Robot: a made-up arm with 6 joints. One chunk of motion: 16 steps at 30 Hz.
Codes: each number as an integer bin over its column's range. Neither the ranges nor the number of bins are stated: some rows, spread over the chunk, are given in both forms.
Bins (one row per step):
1: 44 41 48 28 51 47
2: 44 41 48 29 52 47
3: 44 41 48 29 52 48
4: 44 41 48 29 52 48
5: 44 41 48 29 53 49
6: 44 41 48 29 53 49
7: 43 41 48 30 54 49
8: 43 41 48 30 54 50
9: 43 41 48 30 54 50
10: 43 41 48 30 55 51
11: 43 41 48 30 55 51
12: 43 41 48 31 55 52
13: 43 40 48 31 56 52
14: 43 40 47 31 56 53
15: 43 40 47 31 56 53
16: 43 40 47 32 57 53
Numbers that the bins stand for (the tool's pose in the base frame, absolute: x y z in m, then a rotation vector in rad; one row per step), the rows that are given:
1: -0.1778 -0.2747 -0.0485 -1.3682 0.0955 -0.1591
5: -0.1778 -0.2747 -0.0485 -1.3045 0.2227 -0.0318
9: -0.2101 -0.2747 -0.0485 -1.2409 0.2864 0.0318
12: -0.2101 -0.2747 -0.0485 -1.1773 0.3500 0.1591
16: -0.2101 -0.3071 -0.0808 -1.1136 0.4773 0.2227
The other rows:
2: -0.1778 -0.2747 -0.0485 -1.3045 0.1591 -0.1591
3: -0.1778 -0.2747 -0.0485 -1.3045 0.1591 -0.0955
4: -0.1778 -0.2747 -0.0485 -1.3045 0.1591 -0.0955
6: -0.1778 -0.2747 -0.0485 -1.3045 0.2227 -0.0318
7: -0.2101 -0.2747 -0.0485 -1.2409 0.2864 -0.0318
8: -0.2101 -0.2747 -0.0485 -1.2409 0.2864 0.0318
10: -0.2101 -0.2747 -0.0485 -1.2409 0.3500 0.0955
11: -0.2101 -0.2747 -0.0485 -1.2409 0.3500 0.0955
13: -0.2101 -0.3071 -0.0485 -1.1773 0.4136 0.1591
14: -0.2101 -0.3071 -0.0808 -1.1773 0.4136 0.2227
15: -0.2101 -0.3071 -0.0808 -1.1773 0.4136 0.2227

